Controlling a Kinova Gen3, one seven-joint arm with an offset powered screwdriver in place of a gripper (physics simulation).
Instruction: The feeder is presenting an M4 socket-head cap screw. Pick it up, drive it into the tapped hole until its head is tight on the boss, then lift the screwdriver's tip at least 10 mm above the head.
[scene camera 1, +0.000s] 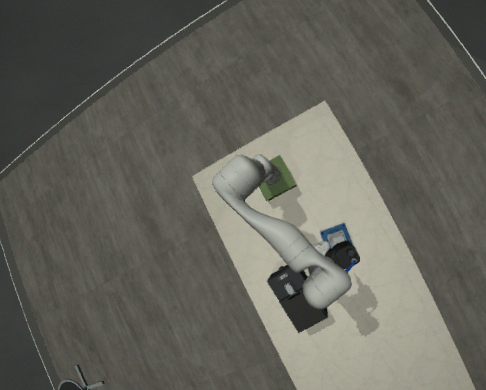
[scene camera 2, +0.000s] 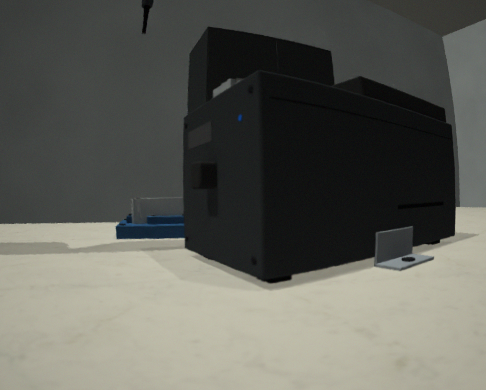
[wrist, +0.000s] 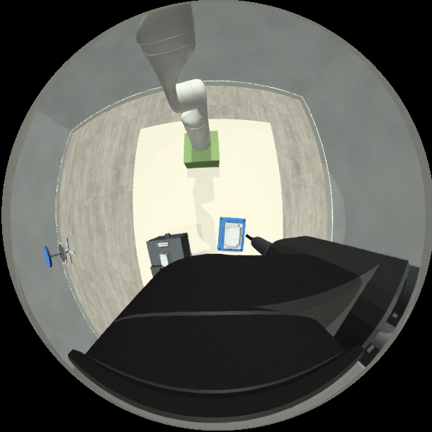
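My screwdriver's tip (scene camera 2: 144, 31) (wrist: 247, 236) points down, high above the table. In the wrist view it appears at the right edge of the blue fixture, well above it. Whether a screw sits on the tip is too small to tell. The black screwdriver body (scene camera 1: 344, 255) hides the tip in scene camera 1. A pale grey part (scene camera 1: 337, 237) (scene camera 2: 159, 209) (wrist: 233, 235) sits on the blue fixture (scene camera 1: 343, 226) (scene camera 2: 150, 232) (wrist: 221, 240); its boss and tapped hole cannot be made out. The black feeder (scene camera 1: 302, 315) (scene camera 2: 325, 175) (wrist: 175, 245) stands beside the fixture. No screw can be made out at the feeder.
The arm (scene camera 1: 280, 235) (wrist: 192, 95) rises from a green base block (scene camera 1: 285, 186) (wrist: 202, 163) and reaches over part of the feeder. A small grey angle bracket (scene camera 2: 392, 247) stands on the table beside the feeder. A blue disc on a stand (wrist: 47, 256) is off the table.
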